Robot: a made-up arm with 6 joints. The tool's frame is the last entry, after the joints.
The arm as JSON. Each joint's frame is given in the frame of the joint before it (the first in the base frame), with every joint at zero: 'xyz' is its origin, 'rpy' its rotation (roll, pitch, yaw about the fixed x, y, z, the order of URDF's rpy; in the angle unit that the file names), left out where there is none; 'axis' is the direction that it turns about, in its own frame. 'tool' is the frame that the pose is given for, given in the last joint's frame.
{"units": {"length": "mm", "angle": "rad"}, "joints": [
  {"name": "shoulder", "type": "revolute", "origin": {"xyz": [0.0, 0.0, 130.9]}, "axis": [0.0, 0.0, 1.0]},
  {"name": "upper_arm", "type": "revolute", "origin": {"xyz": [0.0, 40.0, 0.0]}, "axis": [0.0, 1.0, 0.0]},
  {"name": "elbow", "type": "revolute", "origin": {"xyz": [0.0, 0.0, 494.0]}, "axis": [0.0, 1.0, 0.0]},
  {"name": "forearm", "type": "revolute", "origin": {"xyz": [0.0, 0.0, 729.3]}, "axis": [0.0, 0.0, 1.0]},
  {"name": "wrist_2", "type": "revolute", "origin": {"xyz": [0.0, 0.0, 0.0]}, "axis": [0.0, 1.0, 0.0]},
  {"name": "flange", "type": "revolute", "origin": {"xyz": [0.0, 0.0, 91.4]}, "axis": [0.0, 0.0, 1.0]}
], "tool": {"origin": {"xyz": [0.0, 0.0, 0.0]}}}
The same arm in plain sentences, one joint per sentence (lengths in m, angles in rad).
The arm has six revolute joints in a row. What follows holds with every joint at zero, and every direction is one of the base frame's.
Joint 1 sits 0.1309 m along +z from the base frame's origin and turns about +z.
Joint 2 sits 0.0400 m along +y from joint 1 and turns about +y.
Joint 3 sits 0.4940 m along +z from joint 2 and turns about +y.
Joint 4 sits 0.7293 m along +z from joint 3 and turns about +z.
Joint 5 sits at the same point as joint 4 and turns about +y.
Joint 6 sits 0.0914 m along +z from joint 5 and turns about +z.
The tool frame, which is the frame that the pose is given for, sits at the same point as joint 6; its axes are parallel to the base frame's.

